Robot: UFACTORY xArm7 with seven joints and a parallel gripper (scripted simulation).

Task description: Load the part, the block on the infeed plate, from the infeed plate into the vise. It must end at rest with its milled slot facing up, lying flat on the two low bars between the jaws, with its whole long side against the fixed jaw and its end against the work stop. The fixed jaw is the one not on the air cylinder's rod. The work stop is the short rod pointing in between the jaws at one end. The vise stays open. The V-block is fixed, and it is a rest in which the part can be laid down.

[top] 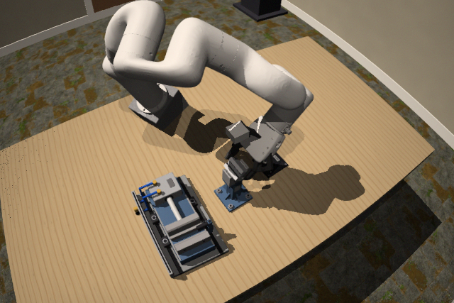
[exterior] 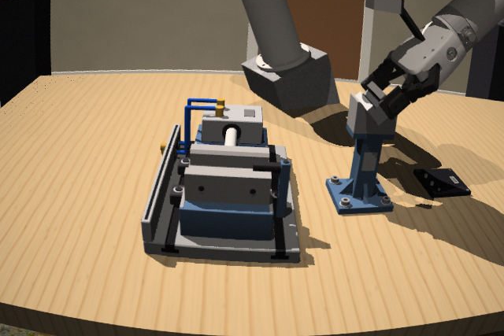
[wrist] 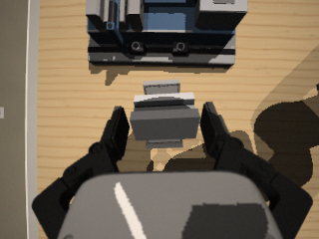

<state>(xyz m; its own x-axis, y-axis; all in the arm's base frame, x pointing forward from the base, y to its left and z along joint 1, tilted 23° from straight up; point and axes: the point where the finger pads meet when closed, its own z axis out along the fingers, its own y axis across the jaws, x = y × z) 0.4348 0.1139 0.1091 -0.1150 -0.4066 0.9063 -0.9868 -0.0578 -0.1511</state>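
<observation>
Right now the part is 10 mm to the right of my hand and 10 mm below it. The rest, counted from my hand: blue base 10 mm to the right, 160 mm below; blue work stop post 70 mm ahead, 150 mm to the right, 110 mm below; blue stand 10 mm to the right, 110 mm below.
</observation>
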